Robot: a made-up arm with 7 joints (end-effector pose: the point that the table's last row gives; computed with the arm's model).
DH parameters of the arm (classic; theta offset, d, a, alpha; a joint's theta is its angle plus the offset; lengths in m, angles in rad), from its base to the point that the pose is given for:
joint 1: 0 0.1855 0 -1.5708
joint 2: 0 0 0 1.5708
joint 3: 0 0.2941 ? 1.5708
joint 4: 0 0 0.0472 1.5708
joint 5: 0 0.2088 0 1.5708
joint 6: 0 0 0.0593 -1.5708
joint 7: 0 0.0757 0 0
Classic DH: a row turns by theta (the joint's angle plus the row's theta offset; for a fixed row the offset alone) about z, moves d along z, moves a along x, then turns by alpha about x.
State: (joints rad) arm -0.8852 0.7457 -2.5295 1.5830 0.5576 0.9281 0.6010
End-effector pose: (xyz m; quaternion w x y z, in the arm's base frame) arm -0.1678 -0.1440 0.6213 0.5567 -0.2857 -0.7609 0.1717
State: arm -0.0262 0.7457 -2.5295 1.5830 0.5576 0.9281 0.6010
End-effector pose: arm -0.0006 -0.2212 0.6213 0.4346 0.0571 -0.8108 0.3879
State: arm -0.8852 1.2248 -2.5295 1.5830 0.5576 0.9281 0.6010
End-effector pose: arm -0.0410 -0.2991 0.5698 0.7075 -0.1495 -0.6871 0.0700
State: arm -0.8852 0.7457 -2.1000 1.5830 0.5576 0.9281 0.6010
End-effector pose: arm -0.1912 -0.2757 0.5409 0.4580 -0.1283 -0.8662 0.1533
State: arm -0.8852 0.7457 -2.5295 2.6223 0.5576 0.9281 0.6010
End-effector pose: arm 0.0812 -0.2905 0.7047 0.8211 0.0726 -0.5135 0.2383
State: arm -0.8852 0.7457 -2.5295 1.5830 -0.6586 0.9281 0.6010
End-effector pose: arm -0.1567 -0.1206 0.6335 0.6047 -0.2283 -0.6432 -0.4106
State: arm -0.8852 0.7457 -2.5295 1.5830 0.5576 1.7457 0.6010
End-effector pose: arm -0.1627 -0.1486 0.5452 0.1971 -0.3310 -0.9193 0.0802
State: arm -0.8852 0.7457 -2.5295 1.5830 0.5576 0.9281 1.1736
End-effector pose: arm -0.1678 -0.1440 0.6213 0.4855 -0.4889 -0.6493 0.3219
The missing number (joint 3, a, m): 0.0646
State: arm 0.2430 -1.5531 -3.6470 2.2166 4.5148 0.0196 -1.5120
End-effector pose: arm -0.5042 -0.0408 -0.0704 0.2295 -0.8818 -0.2464 0.3302
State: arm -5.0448 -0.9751 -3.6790 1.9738 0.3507 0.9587 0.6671
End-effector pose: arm -0.3232 -0.4390 0.1866 0.1009 0.0457 -0.9938 0.0043
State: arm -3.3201 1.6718 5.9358 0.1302 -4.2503 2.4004 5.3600
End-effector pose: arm -0.0958 -0.0021 -0.0217 0.1023 0.8367 0.1897 -0.5035
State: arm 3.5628 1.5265 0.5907 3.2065 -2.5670 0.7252 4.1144
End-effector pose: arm -0.5449 -0.2369 0.2160 0.4472 -0.5582 -0.1492 0.6827
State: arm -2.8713 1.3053 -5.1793 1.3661 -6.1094 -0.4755 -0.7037
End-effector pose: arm -0.3112 -0.3900 0.1249 0.2890 0.3274 -0.7757 0.4557
